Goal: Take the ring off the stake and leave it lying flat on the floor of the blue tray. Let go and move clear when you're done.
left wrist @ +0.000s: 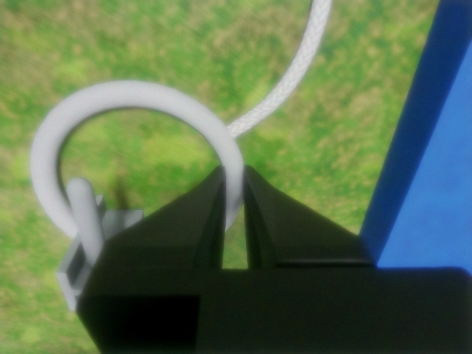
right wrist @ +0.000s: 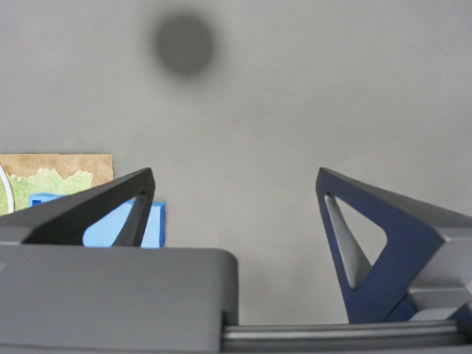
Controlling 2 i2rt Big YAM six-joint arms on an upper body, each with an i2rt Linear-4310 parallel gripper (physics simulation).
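Places are measured from the left arm's base along level axes (x left, y back, z up), in centimetres.
Pixels of known places: left gripper, between the fingertips: (left wrist: pixel 234 176); right gripper, between the fingertips: (right wrist: pixel 235 176).
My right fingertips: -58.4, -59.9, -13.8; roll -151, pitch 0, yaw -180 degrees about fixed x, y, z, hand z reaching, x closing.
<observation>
For each thing: its top centre in the pictures, then the offset to it from my right fingertips, as dx, dy, dz. "spot": a spot on its surface instead. Level surfaces: height alone.
- pale grey ring, centre of its top: (left wrist: pixel 141 191) +41.3, +14.1, -18.9
- grey stake, centre of its top: (left wrist: pixel 92 291) +42.6, +15.8, -15.4
- blue tray, centre of its top: (right wrist: pixel 93 265) +20.6, +15.2, -17.7
- white braided cord, a spot on its surface: (left wrist: pixel 285 89) spot: +35.3, +10.2, -19.2
- mat, height of its surface: dz -19.8
The pale grey ring (left wrist: pixel 135 93) shows in the left wrist view, tilted over the green mat. The tip of the grey stake (left wrist: pixel 81 192) shows inside its outline at lower left, where the ring passes behind the stake. The stake's bracket is partly hidden by my gripper. My left gripper (left wrist: pixel 234 176) is shut on the ring's right side; the ring's lower part is hidden behind the fingers. The blue tray (left wrist: pixel 417 125) (right wrist: pixel 162 225) is right of the left gripper. My right gripper (right wrist: pixel 235 176) is wide open and empty, high above the grey surface.
A white braided cord (left wrist: pixel 285 89) (right wrist: pixel 7 187) meets the ring's upper right and curves away upward in the left wrist view. The mat (left wrist: pixel 165 45) (right wrist: pixel 102 167) has a green and brown print. A dark round shadow (right wrist: pixel 185 45) falls on the grey surface.
</observation>
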